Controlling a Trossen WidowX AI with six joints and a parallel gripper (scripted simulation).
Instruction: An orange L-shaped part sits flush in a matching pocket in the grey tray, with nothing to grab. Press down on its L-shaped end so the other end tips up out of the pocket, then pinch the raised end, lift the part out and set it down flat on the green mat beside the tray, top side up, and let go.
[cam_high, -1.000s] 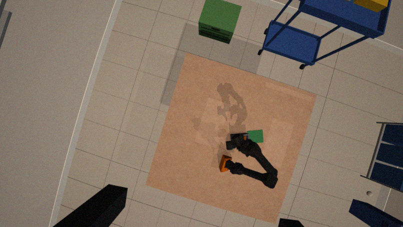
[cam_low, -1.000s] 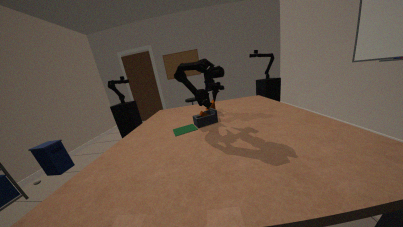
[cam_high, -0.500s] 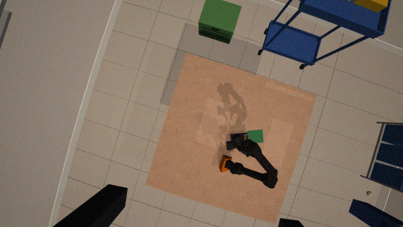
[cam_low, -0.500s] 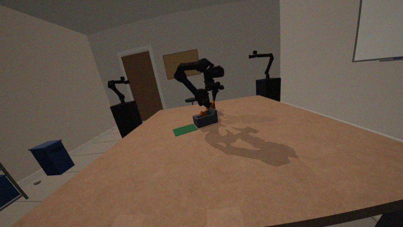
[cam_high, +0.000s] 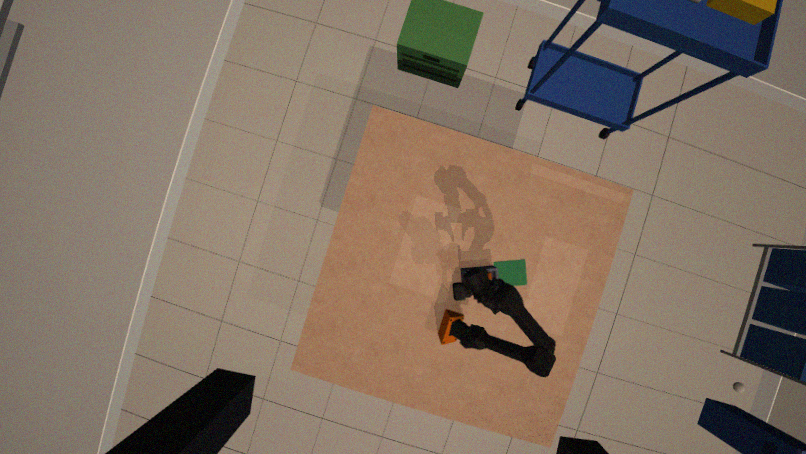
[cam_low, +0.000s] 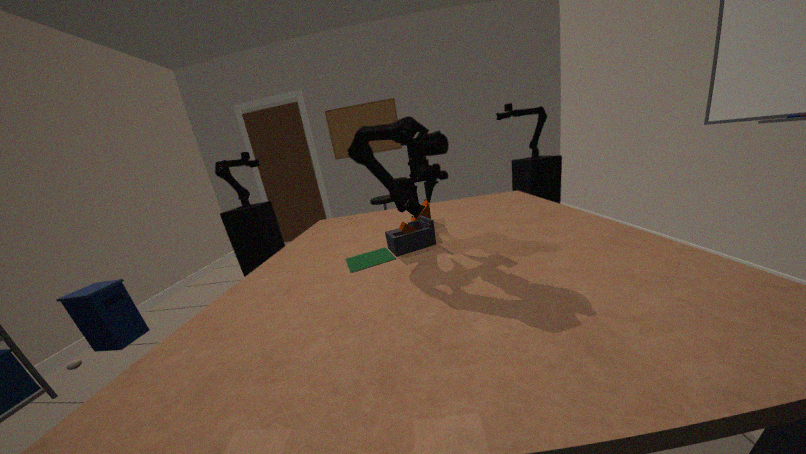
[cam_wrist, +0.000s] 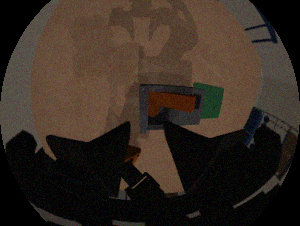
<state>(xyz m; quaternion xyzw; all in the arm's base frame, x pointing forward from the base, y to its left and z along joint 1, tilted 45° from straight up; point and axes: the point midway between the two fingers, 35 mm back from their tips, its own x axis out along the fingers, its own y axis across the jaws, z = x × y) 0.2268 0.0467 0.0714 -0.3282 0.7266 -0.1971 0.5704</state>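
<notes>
My gripper tip is now 10 cm above the orange L-shaped part, 4 cm to the left of it and 1 cm short of it. From my gripper tip the other things lie so: green mat 21 cm to the right, 16 cm below, 5 cm ahead.
</notes>
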